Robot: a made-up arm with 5 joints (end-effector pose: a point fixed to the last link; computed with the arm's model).
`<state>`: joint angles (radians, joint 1 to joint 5).
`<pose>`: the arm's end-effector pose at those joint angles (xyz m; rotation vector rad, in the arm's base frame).
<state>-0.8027 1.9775 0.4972 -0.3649 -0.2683</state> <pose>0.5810 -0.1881 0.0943 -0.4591 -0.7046 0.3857</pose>
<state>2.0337 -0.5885 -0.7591 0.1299 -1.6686</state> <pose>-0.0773 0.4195 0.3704 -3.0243 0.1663 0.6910</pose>
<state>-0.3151 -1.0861 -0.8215 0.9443 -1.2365</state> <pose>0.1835 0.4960 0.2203 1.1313 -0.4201 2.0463</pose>
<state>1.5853 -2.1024 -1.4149 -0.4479 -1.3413</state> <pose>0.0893 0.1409 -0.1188 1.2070 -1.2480 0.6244</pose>
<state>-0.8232 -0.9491 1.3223 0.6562 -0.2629</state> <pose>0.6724 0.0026 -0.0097 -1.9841 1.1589 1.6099</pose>
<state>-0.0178 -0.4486 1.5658 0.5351 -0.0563</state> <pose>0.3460 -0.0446 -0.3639 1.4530 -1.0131 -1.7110</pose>
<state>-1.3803 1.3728 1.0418 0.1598 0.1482</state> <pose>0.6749 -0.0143 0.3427 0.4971 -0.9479 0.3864</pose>
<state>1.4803 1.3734 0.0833 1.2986 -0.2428</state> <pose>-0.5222 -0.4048 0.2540 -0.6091 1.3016 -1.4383</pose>
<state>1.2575 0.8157 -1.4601 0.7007 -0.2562</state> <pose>0.1291 -0.1531 0.3775 -2.1701 0.8917 -0.1078</pose>
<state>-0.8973 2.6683 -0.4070 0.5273 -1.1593</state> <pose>0.4973 -0.3524 0.5197 0.0404 -1.7787 -0.0296</pose>
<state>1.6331 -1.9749 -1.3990 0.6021 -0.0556</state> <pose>0.1066 0.2932 -0.0666 0.8780 -0.3219 1.0450</pose>
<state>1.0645 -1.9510 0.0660 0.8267 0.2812</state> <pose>-0.2867 0.4091 -0.2828 0.7033 0.7459 2.3912</pose>
